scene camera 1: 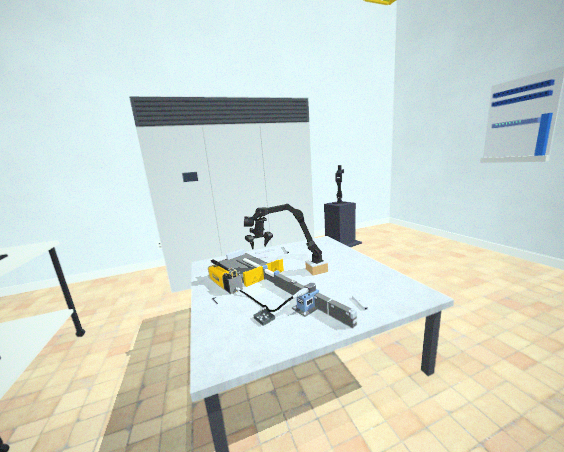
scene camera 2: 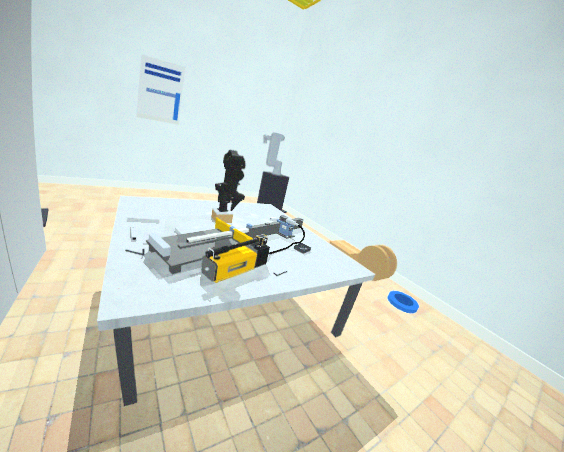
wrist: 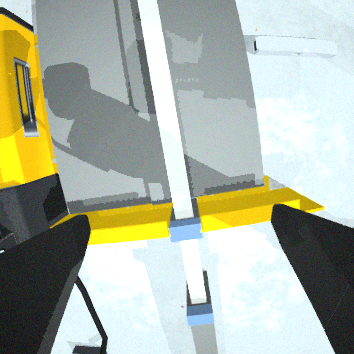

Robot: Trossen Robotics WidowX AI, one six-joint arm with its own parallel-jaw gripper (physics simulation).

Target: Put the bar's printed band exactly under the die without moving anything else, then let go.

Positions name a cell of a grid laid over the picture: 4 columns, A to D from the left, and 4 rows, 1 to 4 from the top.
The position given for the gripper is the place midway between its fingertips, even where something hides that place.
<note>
The gripper (wrist: C3) is open and holds nothing. Also in view: a long pale bar (wrist: B1).
</note>
